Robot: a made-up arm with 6 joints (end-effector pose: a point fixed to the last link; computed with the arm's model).
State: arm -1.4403 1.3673 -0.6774 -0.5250 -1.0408 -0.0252
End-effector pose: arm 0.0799 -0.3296 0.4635 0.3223 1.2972 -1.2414
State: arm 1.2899 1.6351 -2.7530 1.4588 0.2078 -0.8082
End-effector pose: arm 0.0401 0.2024 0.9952 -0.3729 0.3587 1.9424
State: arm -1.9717 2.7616 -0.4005 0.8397 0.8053 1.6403
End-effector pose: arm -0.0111 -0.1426 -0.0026 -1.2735 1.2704 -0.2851
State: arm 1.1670 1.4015 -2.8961 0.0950 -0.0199 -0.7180
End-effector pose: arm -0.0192 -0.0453 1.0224 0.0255 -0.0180 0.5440
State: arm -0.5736 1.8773 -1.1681 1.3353 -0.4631 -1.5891
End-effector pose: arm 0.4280 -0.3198 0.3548 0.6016 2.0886 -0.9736
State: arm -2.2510 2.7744 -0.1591 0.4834 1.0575 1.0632
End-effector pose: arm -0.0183 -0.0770 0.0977 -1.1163 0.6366 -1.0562
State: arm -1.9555 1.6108 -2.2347 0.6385 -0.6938 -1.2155
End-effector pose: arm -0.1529 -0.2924 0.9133 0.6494 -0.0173 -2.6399
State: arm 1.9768 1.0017 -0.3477 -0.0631 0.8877 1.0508
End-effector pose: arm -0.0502 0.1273 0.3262 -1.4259 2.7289 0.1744
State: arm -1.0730 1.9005 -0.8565 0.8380 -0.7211 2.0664
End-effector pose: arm 0.1880 -0.4322 0.2710 1.7303 -0.9774 0.6034
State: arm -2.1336 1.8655 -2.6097 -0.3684 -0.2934 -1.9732
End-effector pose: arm -0.2135 -0.3547 0.9083 0.1696 -0.5222 1.8078
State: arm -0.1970 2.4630 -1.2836 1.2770 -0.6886 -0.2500
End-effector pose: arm 0.5558 -0.1630 0.0686 1.4422 1.7202 -0.3989
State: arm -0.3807 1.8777 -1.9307 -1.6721 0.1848 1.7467
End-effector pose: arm 0.5387 -0.2325 0.6527 0.4680 1.3463 -0.3840
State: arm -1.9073 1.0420 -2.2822 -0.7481 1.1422 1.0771
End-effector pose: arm -0.0354 0.0569 0.9250 1.4492 -0.2672 -1.4129
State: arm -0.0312 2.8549 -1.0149 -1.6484 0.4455 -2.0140
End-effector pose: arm 0.3625 -0.0479 -0.1575 2.6367 0.7166 -0.3612
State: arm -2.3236 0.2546 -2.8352 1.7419 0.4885 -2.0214
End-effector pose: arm 0.5493 0.5288 0.5032 -1.6833 -0.3224 -2.4032
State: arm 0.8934 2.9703 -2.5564 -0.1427 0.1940 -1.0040
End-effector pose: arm 0.5103 0.6307 0.0846 -1.7745 1.1126 -0.1805
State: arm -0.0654 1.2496 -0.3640 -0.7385 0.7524 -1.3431
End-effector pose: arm 0.1896 -0.0514 0.3024 2.1942 -1.6996 0.5618
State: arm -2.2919 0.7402 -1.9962 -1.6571 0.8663 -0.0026
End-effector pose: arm 0.0899 0.1995 0.8960 -1.0514 0.1653 2.0584
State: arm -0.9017 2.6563 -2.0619 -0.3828 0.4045 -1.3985
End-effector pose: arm 0.4534 -0.5935 0.1305 -1.1379 2.6966 -1.0655
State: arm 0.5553 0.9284 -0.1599 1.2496 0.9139 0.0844
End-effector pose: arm 0.0576 0.1105 0.3144 -0.4691 -2.5038 -1.2398
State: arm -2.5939 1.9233 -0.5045 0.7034 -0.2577 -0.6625
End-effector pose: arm -0.2945 -0.1636 0.1600 -2.9361 -0.7285 0.7160
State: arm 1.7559 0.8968 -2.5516 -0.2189 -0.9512 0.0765
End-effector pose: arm 0.0537 -0.3675 0.9080 0.8513 -0.8933 1.4094
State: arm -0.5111 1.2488 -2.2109 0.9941 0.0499 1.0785
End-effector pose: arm 0.0977 -0.0504 0.9737 0.5721 0.2111 1.5293
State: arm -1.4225 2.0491 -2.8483 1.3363 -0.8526 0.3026
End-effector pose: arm 0.0057 -0.4542 0.8591 0.4761 -0.7658 -0.0788
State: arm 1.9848 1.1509 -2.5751 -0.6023 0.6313 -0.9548
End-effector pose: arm 0.0579 -0.0614 0.9888 -0.6432 0.2379 0.4003
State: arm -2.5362 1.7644 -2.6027 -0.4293 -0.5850 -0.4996
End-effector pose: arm -0.2523 -0.1980 0.9485 0.1151 -0.3505 2.8732
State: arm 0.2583 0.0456 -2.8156 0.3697 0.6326 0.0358
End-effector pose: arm -0.7653 -0.1834 0.3959 -0.2366 -0.6825 0.4973
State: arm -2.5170 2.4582 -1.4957 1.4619 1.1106 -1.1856
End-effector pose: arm -0.4481 -0.4157 0.1331 1.8376 0.7532 0.0055
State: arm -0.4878 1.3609 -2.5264 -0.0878 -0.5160 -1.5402
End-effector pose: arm 0.0287 -0.0111 1.0128 0.0830 -0.2289 -2.1003
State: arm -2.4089 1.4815 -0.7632 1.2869 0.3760 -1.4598
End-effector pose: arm -0.2522 -0.2673 0.3750 2.0910 1.2615 -0.9149
